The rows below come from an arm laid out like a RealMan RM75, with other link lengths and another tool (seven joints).
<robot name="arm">
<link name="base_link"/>
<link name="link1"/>
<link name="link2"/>
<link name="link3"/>
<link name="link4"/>
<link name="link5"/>
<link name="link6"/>
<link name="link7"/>
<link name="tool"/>
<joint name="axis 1" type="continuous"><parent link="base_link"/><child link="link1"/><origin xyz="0 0 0.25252"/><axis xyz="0 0 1"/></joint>
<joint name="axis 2" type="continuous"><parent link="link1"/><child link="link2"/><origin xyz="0 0 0" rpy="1.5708 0 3.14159"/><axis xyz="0 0 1"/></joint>
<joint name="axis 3" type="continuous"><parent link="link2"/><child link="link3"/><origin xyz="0 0.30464 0" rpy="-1.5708 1.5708 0"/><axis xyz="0 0 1"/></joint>
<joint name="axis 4" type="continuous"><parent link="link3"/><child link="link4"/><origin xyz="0 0 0" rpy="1.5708 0 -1.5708"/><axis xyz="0 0 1"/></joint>
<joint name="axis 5" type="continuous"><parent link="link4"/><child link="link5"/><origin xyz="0 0.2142 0" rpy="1.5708 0 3.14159"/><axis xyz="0 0 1"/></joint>
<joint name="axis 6" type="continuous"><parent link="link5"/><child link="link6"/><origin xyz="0 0 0" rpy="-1.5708 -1.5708 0"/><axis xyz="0 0 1"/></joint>
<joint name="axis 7" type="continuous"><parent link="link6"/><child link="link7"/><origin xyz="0.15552 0 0" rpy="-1.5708 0 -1.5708"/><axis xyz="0 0 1"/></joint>
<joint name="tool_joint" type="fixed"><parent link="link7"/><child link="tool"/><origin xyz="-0.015 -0.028 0.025" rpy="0.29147 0 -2.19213"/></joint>
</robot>
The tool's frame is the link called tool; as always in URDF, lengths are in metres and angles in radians. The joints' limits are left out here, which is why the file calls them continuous.
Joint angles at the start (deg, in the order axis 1, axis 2, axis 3, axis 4, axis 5, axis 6, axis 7):
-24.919, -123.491, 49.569, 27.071, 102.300, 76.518, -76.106
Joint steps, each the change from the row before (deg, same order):
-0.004, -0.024, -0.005, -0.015, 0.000, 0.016, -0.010
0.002, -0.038, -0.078, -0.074, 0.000, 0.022, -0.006
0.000, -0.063, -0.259, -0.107, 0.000, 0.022, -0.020
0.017, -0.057, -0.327, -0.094, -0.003, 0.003, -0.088
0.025, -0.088, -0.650, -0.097, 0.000, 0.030, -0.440
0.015, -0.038, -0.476, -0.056, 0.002, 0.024, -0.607
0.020, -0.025, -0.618, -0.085, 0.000, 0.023, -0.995
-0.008, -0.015, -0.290, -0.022, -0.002, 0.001, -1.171
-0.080, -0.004, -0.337, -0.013, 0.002, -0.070, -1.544
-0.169, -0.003, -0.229, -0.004, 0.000, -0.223, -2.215
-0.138, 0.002, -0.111, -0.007, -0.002, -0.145, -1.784
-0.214, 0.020, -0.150, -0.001, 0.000, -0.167, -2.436
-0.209, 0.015, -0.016, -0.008, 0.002, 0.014, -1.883
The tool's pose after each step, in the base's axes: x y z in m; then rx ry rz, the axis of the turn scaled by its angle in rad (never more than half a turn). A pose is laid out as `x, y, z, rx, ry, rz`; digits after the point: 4 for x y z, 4 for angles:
-0.2758, 0.3201, -0.1086, -2.2849, 0.2487, -0.4887
-0.2757, 0.3199, -0.1088, -2.2847, 0.2460, -0.4902
-0.2756, 0.3199, -0.1089, -2.2823, 0.2401, -0.4922
-0.2758, 0.3202, -0.1086, -2.2789, 0.2318, -0.4936
-0.2759, 0.3210, -0.1077, -2.2727, 0.2119, -0.4969
-0.2762, 0.3219, -0.1067, -2.2692, 0.1919, -0.4996
-0.2766, 0.3232, -0.1052, -2.2653, 0.1615, -0.5034
-0.2767, 0.3242, -0.1042, -2.2660, 0.1329, -0.5073
-0.2766, 0.3261, -0.1030, -2.2668, 0.0971, -0.5114
-0.2762, 0.3288, -0.1019, -2.2705, 0.0494, -0.5155
-0.2758, 0.3308, -0.1011, -2.2742, 0.0118, -0.5194
-0.2751, 0.3336, -0.1000, -2.2787, -0.0386, -0.5252
-0.2740, 0.3356, -0.0993, -2.2843, -0.0752, -0.5328

